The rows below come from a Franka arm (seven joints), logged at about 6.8 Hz.
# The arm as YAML. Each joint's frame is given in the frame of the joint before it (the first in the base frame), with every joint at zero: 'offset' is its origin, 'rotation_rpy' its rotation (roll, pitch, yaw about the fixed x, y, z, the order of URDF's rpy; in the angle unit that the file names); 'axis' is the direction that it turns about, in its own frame. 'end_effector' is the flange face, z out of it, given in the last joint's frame.
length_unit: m
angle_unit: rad
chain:
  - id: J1
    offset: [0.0, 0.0, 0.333]
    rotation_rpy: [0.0, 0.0, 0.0]
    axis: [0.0, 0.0, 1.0]
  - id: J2
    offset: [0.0, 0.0, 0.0]
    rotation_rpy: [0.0, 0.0, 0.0]
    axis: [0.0, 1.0, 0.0]
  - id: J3
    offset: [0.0, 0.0, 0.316]
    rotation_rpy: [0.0, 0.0, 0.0]
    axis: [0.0, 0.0, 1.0]
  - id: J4
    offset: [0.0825, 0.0, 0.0]
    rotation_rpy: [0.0, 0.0, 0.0]
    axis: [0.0, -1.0, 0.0]
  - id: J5
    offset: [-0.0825, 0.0, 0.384]
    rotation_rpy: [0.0, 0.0, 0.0]
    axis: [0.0, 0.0, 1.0]
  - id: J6
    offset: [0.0, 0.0, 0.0]
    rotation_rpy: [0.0, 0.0, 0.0]
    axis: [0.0, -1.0, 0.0]
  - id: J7
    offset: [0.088, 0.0, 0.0]
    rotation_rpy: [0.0, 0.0, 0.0]
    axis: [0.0, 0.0, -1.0]
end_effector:
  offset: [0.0, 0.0, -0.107]
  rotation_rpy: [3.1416, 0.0, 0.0]
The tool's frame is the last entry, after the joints.
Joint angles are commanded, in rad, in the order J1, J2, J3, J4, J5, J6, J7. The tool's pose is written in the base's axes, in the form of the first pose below.
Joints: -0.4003, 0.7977, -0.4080, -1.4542, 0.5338, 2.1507, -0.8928
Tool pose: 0.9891, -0.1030, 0.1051, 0.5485; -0.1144, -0.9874, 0.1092, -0.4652; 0.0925, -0.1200, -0.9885, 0.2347; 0, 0, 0, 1
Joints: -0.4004, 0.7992, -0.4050, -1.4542, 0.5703, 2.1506, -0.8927
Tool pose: 0.9844, -0.1187, 0.1298, 0.5506; -0.1353, -0.9825, 0.1280, -0.4631; 0.1124, -0.1435, -0.9832, 0.2335; 0, 0, 0, 1
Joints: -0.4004, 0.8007, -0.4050, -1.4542, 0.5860, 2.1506, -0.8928
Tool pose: 0.9822, -0.1261, 0.1395, 0.5510; -0.1451, -0.9801, 0.1352, -0.4627; 0.1197, -0.1530, -0.9809, 0.2326; 0, 0, 0, 1
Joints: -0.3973, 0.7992, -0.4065, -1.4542, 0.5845, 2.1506, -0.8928
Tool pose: 0.9826, -0.1233, 0.1391, 0.5520; -0.1419, -0.9809, 0.1333, -0.4618; 0.1200, -0.1507, -0.9813, 0.2338; 0, 0, 0, 1
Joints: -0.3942, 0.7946, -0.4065, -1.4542, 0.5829, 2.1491, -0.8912
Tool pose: 0.9827, -0.1202, 0.1410, 0.5537; -0.1391, -0.9814, 0.1326, -0.4601; 0.1224, -0.1499, -0.9811, 0.2369; 0, 0, 0, 1
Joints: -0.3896, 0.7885, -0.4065, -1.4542, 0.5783, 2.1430, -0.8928
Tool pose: 0.9840, -0.1105, 0.1394, 0.5560; -0.1294, -0.9825, 0.1342, -0.4573; 0.1222, -0.1500, -0.9811, 0.2405; 0, 0, 0, 1
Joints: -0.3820, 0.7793, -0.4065, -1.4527, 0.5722, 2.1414, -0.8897
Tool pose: 0.9846, -0.1013, 0.1427, 0.5603; -0.1201, -0.9843, 0.1297, -0.4534; 0.1273, -0.1448, -0.9812, 0.2473; 0, 0, 0, 1
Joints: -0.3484, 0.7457, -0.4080, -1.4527, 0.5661, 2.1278, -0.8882
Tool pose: 0.9856, -0.0620, 0.1571, 0.5762; -0.0829, -0.9880, 0.1303, -0.4347; 0.1471, -0.1415, -0.9789, 0.2695; 0, 0, 0, 1
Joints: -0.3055, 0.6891, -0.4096, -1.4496, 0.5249, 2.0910, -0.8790
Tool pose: 0.9877, 0.0003, 0.1563, 0.5936; -0.0195, -0.9920, 0.1250, -0.4088; 0.1551, -0.1265, -0.9798, 0.3066; 0, 0, 0, 1
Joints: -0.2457, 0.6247, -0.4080, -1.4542, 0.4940, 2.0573, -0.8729
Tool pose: 0.9835, 0.0770, 0.1640, 0.6137; 0.0560, -0.9901, 0.1285, -0.3699; 0.1722, -0.1172, -0.9781, 0.3453; 0, 0, 0, 1
